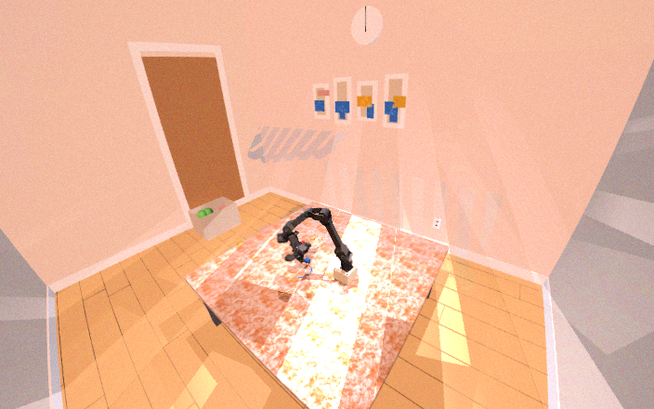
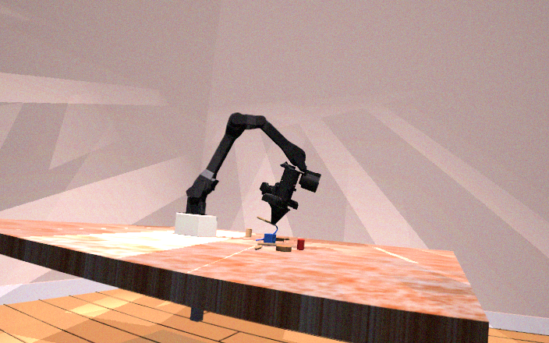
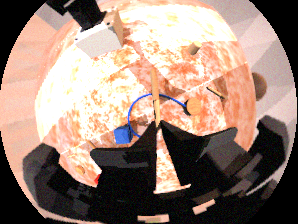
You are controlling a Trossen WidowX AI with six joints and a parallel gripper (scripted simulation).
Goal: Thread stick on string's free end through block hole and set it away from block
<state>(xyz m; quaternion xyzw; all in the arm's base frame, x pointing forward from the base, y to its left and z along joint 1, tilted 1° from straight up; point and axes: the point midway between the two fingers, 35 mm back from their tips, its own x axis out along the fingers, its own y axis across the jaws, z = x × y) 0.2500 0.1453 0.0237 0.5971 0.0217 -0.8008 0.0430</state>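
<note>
Right now my gripper tip is 9 cm to the right of the round button, 5 cm above it and 2 cm past it. The rest, counted from my gripper tip: red cylinder (21 cm ahead, 18 cm to the right, 5 cm below); then thin wooden stick (1 cm behind, 1 cm above); then tan block (18 cm behind, 11 cm to the left, 4 cm below).
</note>
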